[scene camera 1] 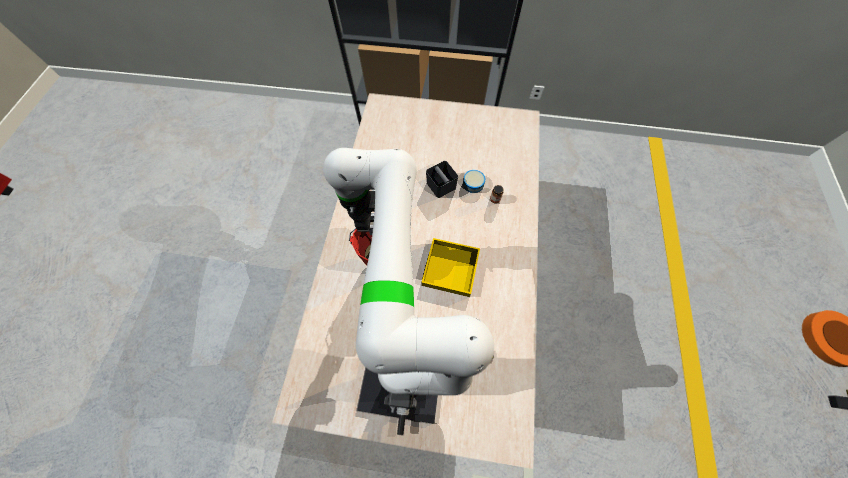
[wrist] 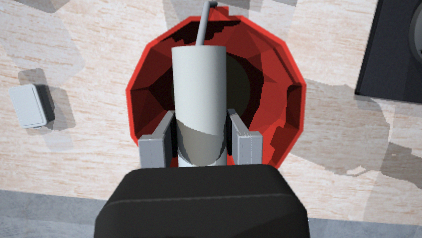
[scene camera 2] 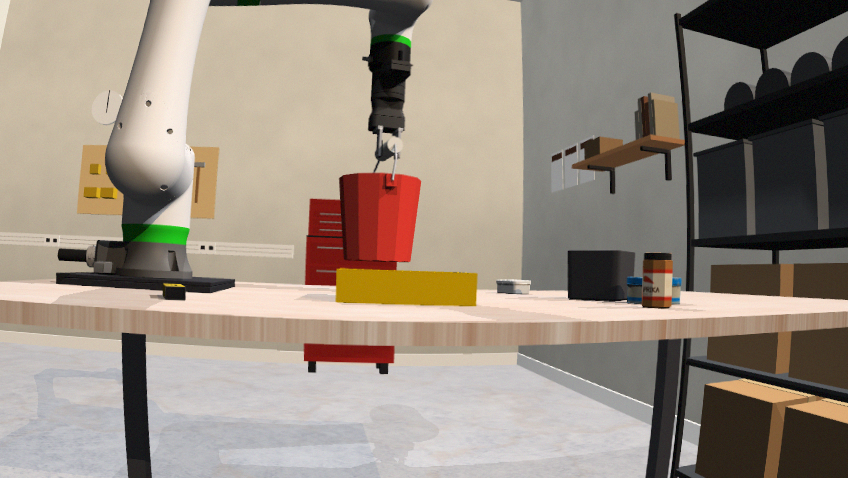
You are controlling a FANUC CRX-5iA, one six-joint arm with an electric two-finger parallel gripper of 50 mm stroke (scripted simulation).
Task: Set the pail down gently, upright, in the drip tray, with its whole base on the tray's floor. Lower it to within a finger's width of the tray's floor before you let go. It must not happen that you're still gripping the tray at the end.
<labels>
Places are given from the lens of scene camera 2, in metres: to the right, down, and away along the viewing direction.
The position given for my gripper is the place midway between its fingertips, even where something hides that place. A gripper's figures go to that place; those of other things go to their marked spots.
my gripper (scene camera 2: 387, 157): -0.08, -0.17, 1.20
red pail (scene camera 2: 378, 210): -0.09, -0.06, 1.10
</labels>
